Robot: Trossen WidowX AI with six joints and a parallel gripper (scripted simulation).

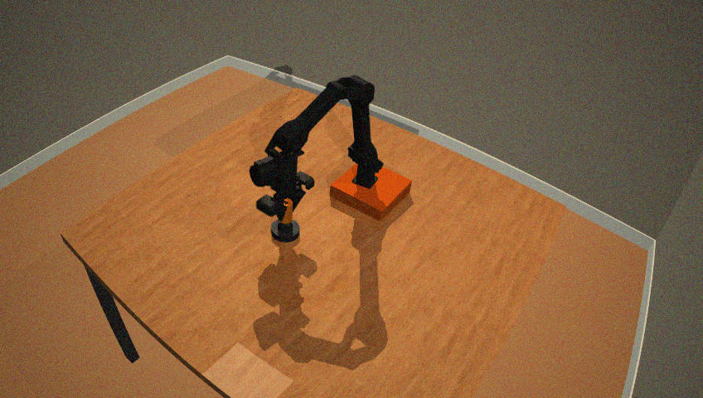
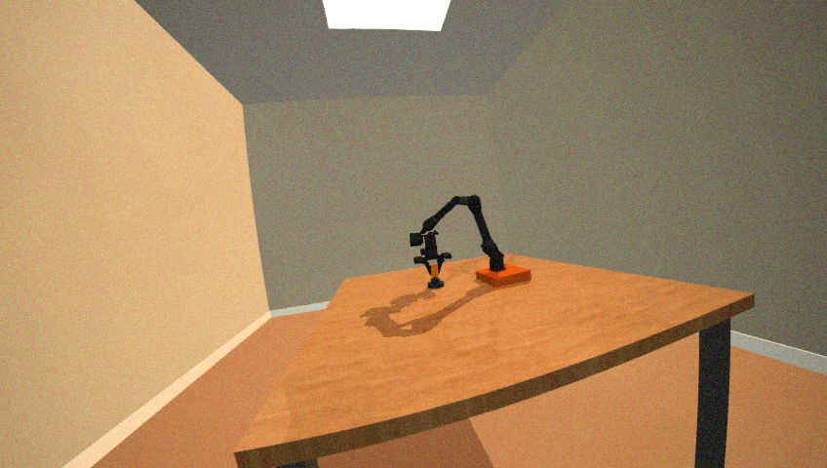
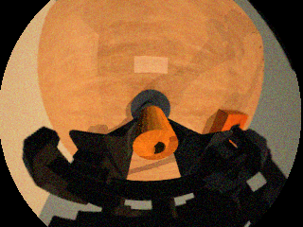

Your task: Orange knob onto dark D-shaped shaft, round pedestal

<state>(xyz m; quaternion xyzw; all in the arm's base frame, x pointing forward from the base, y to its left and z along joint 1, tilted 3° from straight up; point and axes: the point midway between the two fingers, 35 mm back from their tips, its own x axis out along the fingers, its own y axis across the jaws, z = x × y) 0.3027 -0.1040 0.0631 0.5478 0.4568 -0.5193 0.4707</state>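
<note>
Now: gripper tip 20 mm below the orange knob. Round my gripper tip: round pedestal (30 mm below).
</note>
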